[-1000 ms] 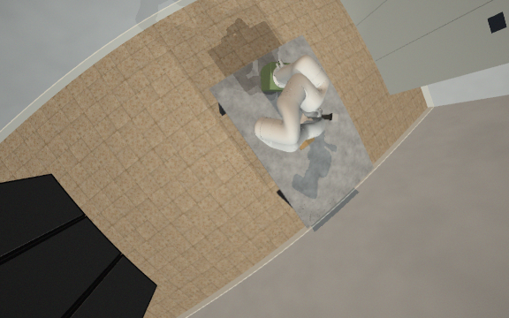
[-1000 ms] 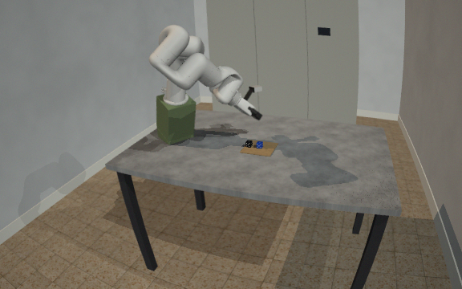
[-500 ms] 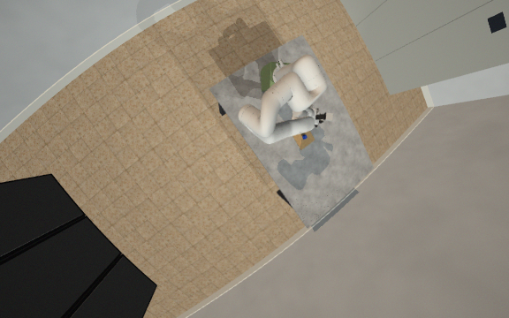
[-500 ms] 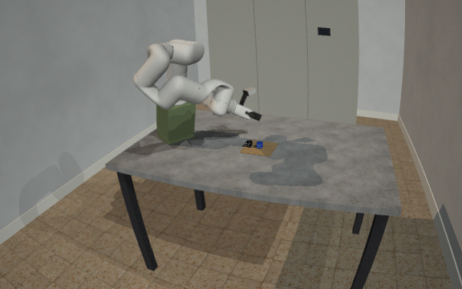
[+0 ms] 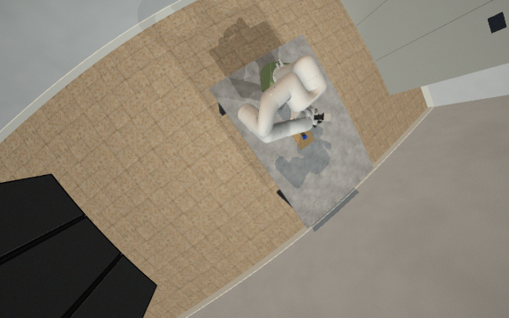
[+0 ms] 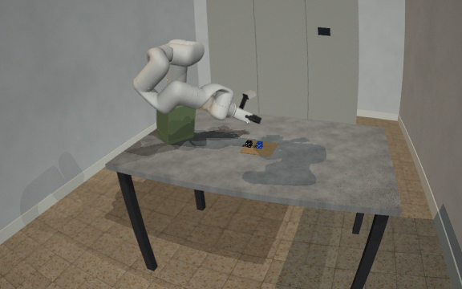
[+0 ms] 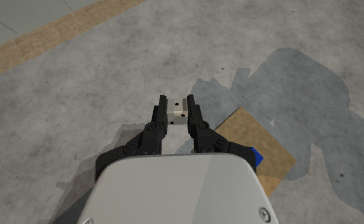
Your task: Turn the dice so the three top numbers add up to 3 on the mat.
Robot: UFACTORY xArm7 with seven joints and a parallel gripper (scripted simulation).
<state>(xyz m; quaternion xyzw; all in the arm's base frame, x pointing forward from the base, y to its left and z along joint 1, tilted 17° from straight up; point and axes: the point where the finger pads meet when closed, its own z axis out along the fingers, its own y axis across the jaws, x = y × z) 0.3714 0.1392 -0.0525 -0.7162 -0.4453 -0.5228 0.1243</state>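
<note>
My gripper is now 1 cm short of the black die, 13 cm to the left of it and 8 cm above it. Round my hand: tan mat 6 cm ahead, 12 cm to the right, 9 cm below; then white die 1 cm to the left, 1 cm below; then blue die 6 cm ahead, 12 cm to the right, 8 cm below.
</note>
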